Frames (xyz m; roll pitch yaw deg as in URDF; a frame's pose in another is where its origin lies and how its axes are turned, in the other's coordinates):
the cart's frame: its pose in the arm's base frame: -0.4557 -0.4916 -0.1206 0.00 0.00 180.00
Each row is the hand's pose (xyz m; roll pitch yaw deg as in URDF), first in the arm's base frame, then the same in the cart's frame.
Working: the arm's base frame: its pose in the cart's frame: -0.4557 -0.4916 0.1206 0.00 0.00 -180.00

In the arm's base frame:
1: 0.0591 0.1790 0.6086 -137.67 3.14 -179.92
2: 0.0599 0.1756 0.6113 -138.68 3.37 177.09
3: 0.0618 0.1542 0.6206 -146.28 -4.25 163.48
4: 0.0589 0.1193 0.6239 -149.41 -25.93 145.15
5: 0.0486 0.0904 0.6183 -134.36 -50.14 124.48
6: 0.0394 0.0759 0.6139 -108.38 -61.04 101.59
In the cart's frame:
1: -0.5148 -0.6706 0.7292 -137.67 3.14 0.08
2: -0.5156 -0.6672 0.7319 -138.68 3.37 -2.91
3: -0.5175 -0.6458 0.7412 -146.28 -4.25 -16.52
4: -0.5146 -0.6109 0.7445 -149.41 -25.93 -34.85
5: -0.5043 -0.5820 0.7389 -134.36 -50.14 -55.52
6: -0.4951 -0.5675 0.7345 -108.38 -61.04 -78.41

